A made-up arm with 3 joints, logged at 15 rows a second.
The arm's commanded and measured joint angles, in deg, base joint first. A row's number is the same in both.
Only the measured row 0 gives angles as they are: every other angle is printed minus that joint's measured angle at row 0.
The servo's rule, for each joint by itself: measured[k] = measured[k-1] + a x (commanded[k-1-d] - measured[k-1]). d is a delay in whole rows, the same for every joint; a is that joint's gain. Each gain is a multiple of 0.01, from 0.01 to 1. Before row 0 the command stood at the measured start. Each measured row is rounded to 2 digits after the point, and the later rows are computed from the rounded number. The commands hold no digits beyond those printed.
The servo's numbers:
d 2
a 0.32 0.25 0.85
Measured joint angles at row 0:
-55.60, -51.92, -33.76
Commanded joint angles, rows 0 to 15:
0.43, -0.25, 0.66
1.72, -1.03, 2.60
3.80, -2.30, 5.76
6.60, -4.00, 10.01
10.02, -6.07, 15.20
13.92, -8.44, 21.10
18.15, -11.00, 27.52
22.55, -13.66, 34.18
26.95, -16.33, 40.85
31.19, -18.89, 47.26
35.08, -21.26, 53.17
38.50, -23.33, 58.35
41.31, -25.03, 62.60
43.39, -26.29, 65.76
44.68, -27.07, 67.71
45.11, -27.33, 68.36
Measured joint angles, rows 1 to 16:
0.00, 0.00, 0.00
0.00, 0.00, 0.00
0.14, -0.06, 0.56
0.65, -0.30, 2.29
1.66, -0.80, 5.24
3.24, -1.60, 9.29
5.41, -2.72, 14.31
8.13, -4.15, 20.08
11.34, -5.86, 26.40
14.93, -7.81, 33.01
18.78, -9.94, 39.67
22.75, -12.18, 46.12
26.70, -14.45, 52.11
30.48, -16.67, 57.41
33.95, -18.76, 61.82
36.97, -20.64, 65.17

